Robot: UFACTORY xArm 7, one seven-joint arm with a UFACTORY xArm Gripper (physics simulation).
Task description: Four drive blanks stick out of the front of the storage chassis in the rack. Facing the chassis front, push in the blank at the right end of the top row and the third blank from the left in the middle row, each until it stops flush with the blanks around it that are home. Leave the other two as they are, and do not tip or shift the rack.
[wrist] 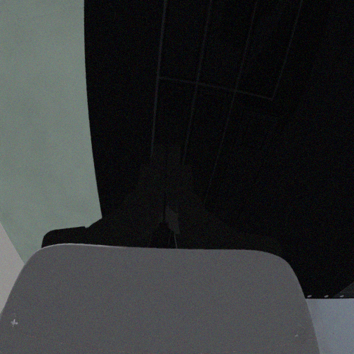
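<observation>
The storage chassis front (120, 100) fills the middle and right of the wrist view, almost black. Thin grey lines mark out long, narrow blanks (180, 40) side by side, and a cross line runs between two rows. It is too dark to tell which blanks stick out or how far. My gripper (166, 162) is shut and empty, its fingertips together in front of the chassis front, over the narrow blanks below the cross line. Whether the tips touch a blank cannot be told. The dark fingers hide part of the face behind them.
A grey-green surface (42, 125) lies left of the chassis, with a pale patch (7, 270) at the lower left. The grey gripper housing (165, 300) covers the bottom. At the lower right a dark edge with small bright dots (326, 296) borders a blue-grey surface (335, 325).
</observation>
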